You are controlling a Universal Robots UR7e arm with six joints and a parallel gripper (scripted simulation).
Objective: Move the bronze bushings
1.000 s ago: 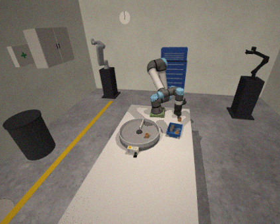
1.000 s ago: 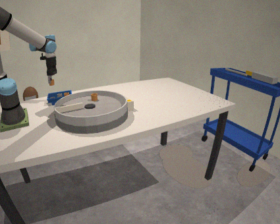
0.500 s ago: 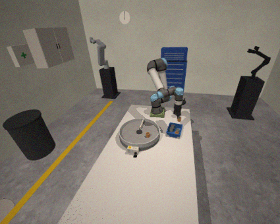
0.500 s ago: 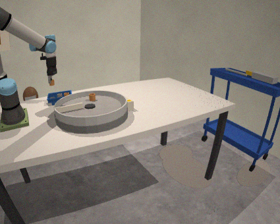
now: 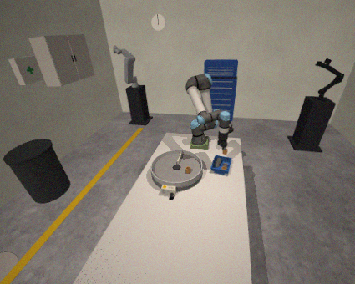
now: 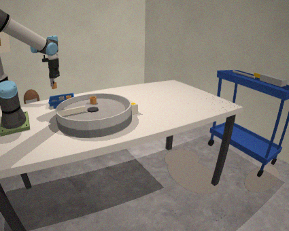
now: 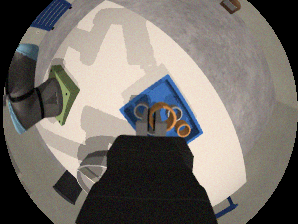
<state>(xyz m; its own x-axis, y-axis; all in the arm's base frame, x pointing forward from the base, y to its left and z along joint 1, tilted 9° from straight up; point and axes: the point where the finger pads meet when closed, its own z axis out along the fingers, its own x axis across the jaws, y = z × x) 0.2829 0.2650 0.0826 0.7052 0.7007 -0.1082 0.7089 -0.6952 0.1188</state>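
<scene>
My hand is 37 cm to the left of the grey turntable, 19 cm short of it and 10 cm above it. Also, from my hand: blue crate (13 cm below, 5 cm ahead, 1 cm to the right).
</scene>
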